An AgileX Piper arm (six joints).
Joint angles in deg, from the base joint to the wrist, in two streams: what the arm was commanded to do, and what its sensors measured. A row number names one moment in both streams.
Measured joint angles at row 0:
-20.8, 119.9, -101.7, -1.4, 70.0, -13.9
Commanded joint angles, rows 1 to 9:
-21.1, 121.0, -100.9, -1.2, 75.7, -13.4
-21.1, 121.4, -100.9, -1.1, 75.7, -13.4
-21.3, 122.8, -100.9, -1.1, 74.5, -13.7
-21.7, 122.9, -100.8, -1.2, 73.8, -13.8
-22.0, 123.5, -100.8, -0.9, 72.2, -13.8
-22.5, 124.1, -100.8, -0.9, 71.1, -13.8
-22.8, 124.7, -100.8, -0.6, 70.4, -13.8
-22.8, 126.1, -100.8, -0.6, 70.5, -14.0
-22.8, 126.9, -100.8, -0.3, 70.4, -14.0
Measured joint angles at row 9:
-22.6, 125.8, -101.3, -0.7, 70.0, -13.6
